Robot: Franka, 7 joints.
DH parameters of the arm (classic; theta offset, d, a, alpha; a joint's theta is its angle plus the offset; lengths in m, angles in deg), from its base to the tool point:
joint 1: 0 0.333 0 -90
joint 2: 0 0 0 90
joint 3: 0 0.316 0.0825 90
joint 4: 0 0 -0.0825 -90
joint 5: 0 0.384 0 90
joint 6: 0 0 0.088 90
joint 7: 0 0.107 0 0
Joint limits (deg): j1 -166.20..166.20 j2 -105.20..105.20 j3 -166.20..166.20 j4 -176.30..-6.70 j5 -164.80..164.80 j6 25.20..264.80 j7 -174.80..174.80
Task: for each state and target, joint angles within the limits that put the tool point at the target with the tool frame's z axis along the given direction. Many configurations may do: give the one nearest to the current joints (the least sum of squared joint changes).
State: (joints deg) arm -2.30 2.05 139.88 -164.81 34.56 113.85 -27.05
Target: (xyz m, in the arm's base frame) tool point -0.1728 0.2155 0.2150 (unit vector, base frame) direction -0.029 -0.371 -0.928
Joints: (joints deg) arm -22.99 19.05 145.56 -172.22 4.97 139.26 -27.05
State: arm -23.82 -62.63 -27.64 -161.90 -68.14 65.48 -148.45
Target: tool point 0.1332 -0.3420 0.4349 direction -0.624 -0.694 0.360
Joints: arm -25.67 -30.27 -24.02 -160.89 -118.33 71.80 -148.45
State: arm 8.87 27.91 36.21 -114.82 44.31 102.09 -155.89
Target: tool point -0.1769 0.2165 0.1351 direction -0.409 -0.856 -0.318
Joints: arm 49.87 30.22 57.87 -157.91 27.78 118.67 -155.89
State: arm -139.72 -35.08 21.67 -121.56 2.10 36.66 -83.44
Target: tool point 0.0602 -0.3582 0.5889 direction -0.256 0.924 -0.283
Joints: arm -151.20 -17.45 65.76 -102.56 -15.48 25.20 -83.44
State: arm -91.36 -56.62 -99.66 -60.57 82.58 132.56 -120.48
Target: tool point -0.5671 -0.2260 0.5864 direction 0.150 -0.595 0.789
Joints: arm -50.76 -61.93 -82.84 -102.87 88.00 113.25 -120.48
